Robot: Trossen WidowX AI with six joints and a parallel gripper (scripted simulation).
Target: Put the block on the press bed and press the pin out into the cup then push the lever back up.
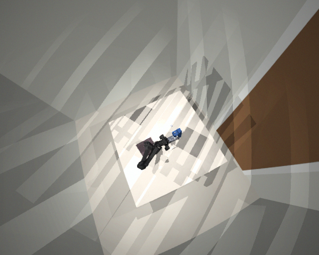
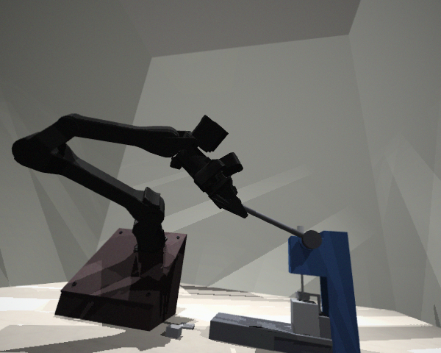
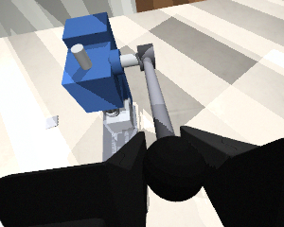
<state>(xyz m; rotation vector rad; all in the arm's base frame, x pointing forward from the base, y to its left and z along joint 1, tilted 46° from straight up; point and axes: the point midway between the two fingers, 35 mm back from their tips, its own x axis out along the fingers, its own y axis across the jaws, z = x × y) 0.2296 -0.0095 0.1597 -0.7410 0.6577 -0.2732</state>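
My gripper tip is now 50 mm short of the press lever, 10 mm to the right of it and 10 mm above it. The rest, counted from my gripper tip: grey part (220 mm below, 120 mm behind, 20 mm to the left); thin punch rod (110 mm ahead, 90 mm below, 70 mm to the left).
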